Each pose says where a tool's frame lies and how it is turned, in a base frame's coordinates. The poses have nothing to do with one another.
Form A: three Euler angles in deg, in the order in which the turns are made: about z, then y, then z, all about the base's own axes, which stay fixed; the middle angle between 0 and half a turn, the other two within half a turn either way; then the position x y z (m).
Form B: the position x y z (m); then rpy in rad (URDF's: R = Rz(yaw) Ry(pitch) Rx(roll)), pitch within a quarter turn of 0, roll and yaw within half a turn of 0. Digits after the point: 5 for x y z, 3 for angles.
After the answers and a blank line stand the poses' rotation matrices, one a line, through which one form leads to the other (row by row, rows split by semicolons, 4 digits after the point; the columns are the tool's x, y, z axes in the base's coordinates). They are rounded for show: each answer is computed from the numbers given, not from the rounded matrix.
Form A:
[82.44, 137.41, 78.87, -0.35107, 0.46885, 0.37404]
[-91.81, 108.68, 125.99, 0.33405, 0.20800, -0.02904]
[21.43, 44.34, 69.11, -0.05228, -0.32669, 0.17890]
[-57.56, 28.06, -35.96, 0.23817, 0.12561, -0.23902]
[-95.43, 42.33, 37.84, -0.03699, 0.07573, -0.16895]
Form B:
[-0.35107, 0.46885, 0.37404, 2.403, 0.089, 3.045]
[0.33405, 0.20800, -0.02904, -1.897, -0.030, 0.638]
[-0.05228, -0.32669, 0.17890, 0.343, 0.708, 1.708]
[0.23817, 0.12561, -0.23902, -0.423, 0.255, -1.687]
[-0.03699, 0.07573, -0.16895, -0.737, -0.064, -0.981]

-0.9914 0.0118 0.1306; 0.0963 0.7415 0.6640; -0.0890 0.6709 -0.7362
0.8028 0.2137 -0.5567; 0.5955 -0.2405 0.7665; 0.0299 -0.9468 -0.3203
-0.1040 -0.9629 0.2492; 0.7523 0.0878 0.6530; -0.6506 0.2554 0.7152
-0.1124 0.9178 0.3808; -0.9611 -0.0031 -0.2762; -0.2523 -0.3970 0.8825
0.5555 0.6393 0.5318; -0.8291 0.3768 0.4131; 0.0637 -0.6704 0.7393

